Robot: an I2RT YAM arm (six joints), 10 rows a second.
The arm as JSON. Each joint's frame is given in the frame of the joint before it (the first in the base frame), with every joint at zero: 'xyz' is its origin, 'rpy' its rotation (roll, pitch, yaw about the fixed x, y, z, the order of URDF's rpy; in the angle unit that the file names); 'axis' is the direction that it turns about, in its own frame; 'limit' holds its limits. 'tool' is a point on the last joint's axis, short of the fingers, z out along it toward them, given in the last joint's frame.
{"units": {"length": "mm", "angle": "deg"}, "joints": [
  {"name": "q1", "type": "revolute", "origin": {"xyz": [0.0, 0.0, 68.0], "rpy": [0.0, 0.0, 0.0]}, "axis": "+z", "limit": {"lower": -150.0, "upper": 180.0}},
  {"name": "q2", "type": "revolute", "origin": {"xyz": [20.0, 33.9, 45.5], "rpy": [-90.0, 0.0, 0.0]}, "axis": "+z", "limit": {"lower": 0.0, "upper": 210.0}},
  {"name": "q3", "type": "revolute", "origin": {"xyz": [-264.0, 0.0, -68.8], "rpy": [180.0, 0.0, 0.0]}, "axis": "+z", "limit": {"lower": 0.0, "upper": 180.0}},
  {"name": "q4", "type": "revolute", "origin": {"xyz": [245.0, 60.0, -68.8], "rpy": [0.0, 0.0, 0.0]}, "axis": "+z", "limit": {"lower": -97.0, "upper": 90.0}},
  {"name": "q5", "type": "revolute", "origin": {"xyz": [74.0, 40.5, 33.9], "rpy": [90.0, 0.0, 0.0]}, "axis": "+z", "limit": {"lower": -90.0, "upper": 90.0}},
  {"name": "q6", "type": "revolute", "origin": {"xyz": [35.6, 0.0, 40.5], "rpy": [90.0, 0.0, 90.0]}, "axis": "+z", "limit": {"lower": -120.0, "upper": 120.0}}
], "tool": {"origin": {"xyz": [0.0, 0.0, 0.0], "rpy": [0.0, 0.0, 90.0]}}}
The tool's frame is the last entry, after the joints.
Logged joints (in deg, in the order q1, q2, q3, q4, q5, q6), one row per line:
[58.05 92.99 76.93 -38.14 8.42 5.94]
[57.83 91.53 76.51 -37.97 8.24 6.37]
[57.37 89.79 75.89 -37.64 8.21 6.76]
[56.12 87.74 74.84 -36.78 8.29 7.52]
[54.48 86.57 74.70 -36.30 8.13 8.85]
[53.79 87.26 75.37 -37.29 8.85 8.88]
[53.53 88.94 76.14 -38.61 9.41 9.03]
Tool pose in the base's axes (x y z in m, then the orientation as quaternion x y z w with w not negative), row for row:
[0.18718 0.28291 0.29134 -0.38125 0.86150 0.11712 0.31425]
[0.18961 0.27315 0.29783 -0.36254 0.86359 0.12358 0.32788]
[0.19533 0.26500 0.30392 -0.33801 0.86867 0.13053 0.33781]
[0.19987 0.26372 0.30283 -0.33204 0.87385 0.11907 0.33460]
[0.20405 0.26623 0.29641 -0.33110 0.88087 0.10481 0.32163]
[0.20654 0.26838 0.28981 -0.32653 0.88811 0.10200 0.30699]
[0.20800 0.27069 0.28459 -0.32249 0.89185 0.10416 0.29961]
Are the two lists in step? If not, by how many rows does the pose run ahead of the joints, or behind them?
The pose runs 2 rows ahead of the joints: the pose in row i belongs to the joints in row i + 2.
